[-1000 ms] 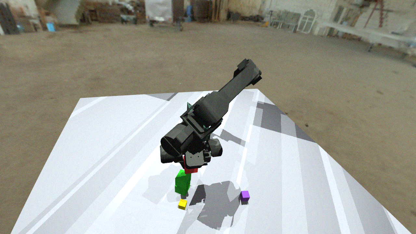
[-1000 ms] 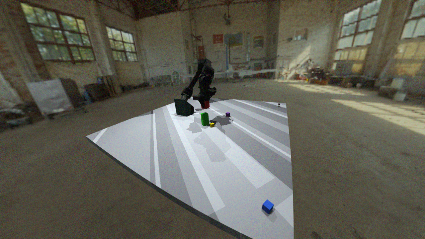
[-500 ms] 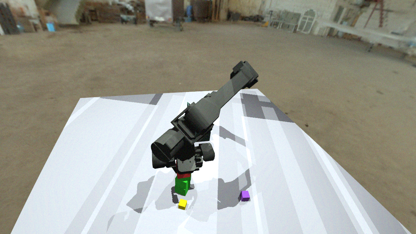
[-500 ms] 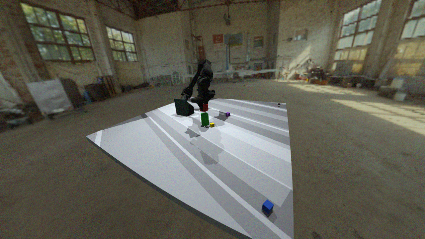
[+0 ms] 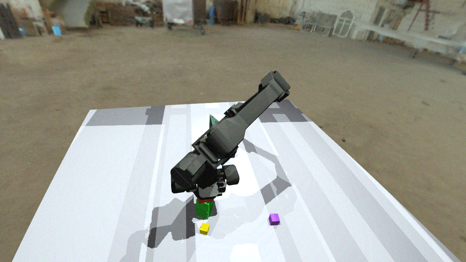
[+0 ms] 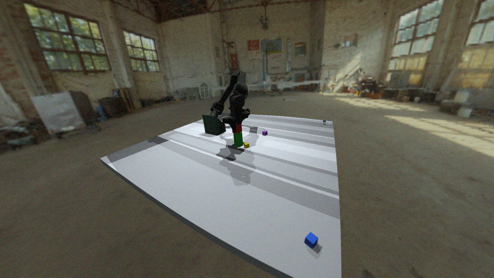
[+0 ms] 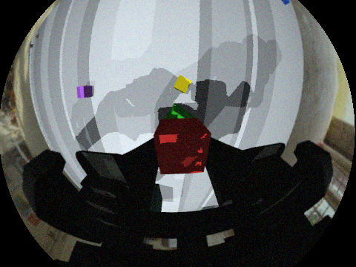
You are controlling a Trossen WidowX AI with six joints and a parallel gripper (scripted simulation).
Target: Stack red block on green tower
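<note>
Right now my gripper tip is 20 mm below the red block. Also, from my gripper tip: purple cube (50 mm ahead, 230 mm to the left, 80 mm below); then blue cube (540 mm ahead, 350 mm to the right, 80 mm below); then yellow cube (70 mm ahead, 80 mm below).
</note>
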